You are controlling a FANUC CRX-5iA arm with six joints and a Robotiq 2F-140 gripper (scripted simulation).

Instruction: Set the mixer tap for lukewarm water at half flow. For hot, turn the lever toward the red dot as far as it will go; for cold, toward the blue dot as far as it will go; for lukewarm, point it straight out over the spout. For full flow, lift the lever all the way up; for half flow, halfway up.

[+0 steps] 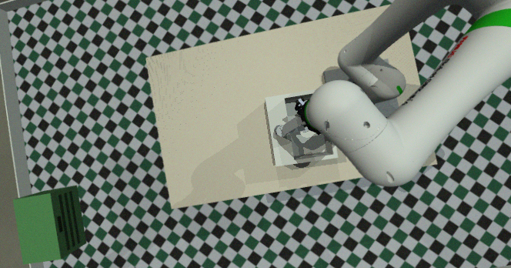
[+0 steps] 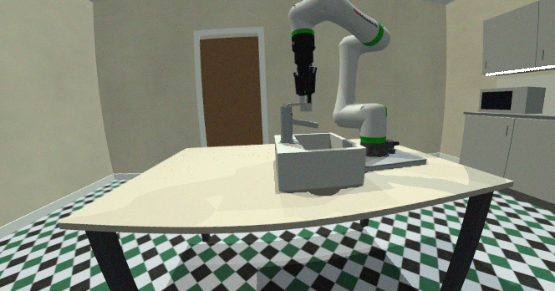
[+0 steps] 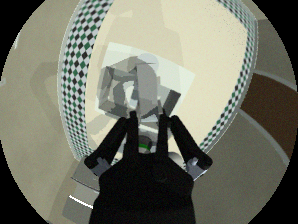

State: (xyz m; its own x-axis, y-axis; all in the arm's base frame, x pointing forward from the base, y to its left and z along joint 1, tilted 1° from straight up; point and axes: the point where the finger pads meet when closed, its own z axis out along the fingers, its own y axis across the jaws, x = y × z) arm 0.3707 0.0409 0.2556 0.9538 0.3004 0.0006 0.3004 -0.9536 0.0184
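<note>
The lever is 30 mm ahead of my hand and 10 mm to the left of it. From my hand the other things lie so: grey mixer tap: 60 mm ahead, 20 mm to the left, 50 mm below; then sink basin: 30 mm behind, 40 mm to the left, 240 mm below.
</note>
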